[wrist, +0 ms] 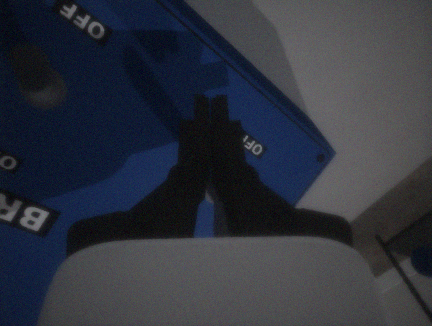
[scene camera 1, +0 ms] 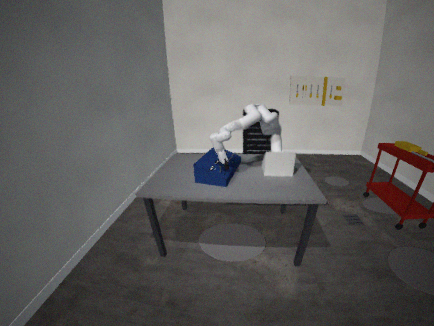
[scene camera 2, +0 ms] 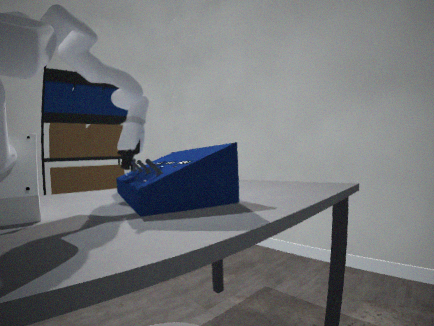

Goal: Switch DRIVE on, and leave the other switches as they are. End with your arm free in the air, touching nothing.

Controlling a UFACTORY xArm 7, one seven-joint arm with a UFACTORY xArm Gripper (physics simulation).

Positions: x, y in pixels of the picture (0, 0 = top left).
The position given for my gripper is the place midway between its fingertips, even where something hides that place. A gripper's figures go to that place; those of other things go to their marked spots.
My gripper [wrist: 209, 114] is 14 cm from the lens. A blue sloped switch box [wrist: 107, 136]: 17 cm from the lens.
